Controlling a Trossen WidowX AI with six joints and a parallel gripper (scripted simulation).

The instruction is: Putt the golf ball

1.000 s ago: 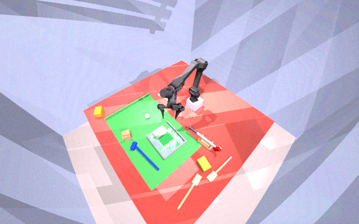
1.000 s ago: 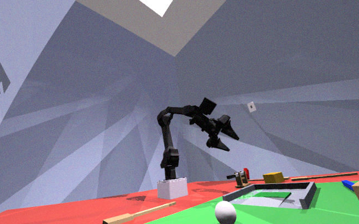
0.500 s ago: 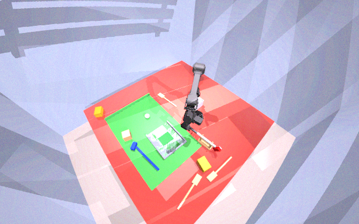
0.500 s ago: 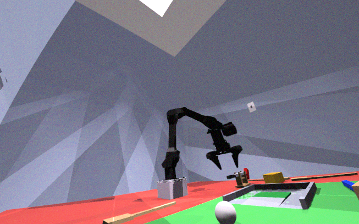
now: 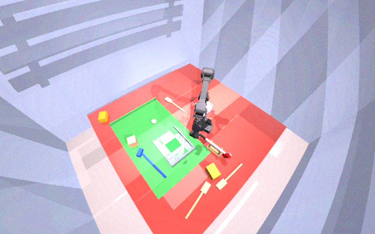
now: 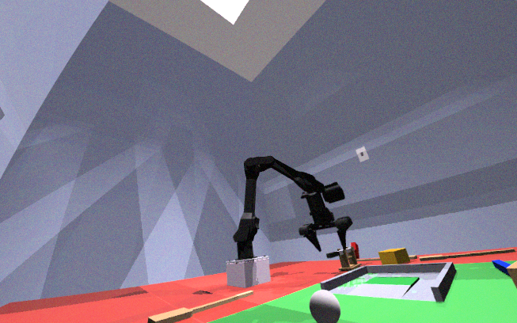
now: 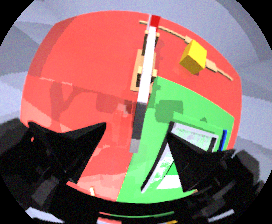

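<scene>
The red putter lies 110 mm to the left of my gripper tip, 40 mm behind it and 20 mm below it. Round my gripper tip: green mat 300 mm ahead, 190 mm to the right, 80 mm below; then blue putter 420 mm ahead, 60 mm below, 20 mm to the right; then wooden stand 120 mm to the left, 40 mm below, 40 mm behind.
</scene>
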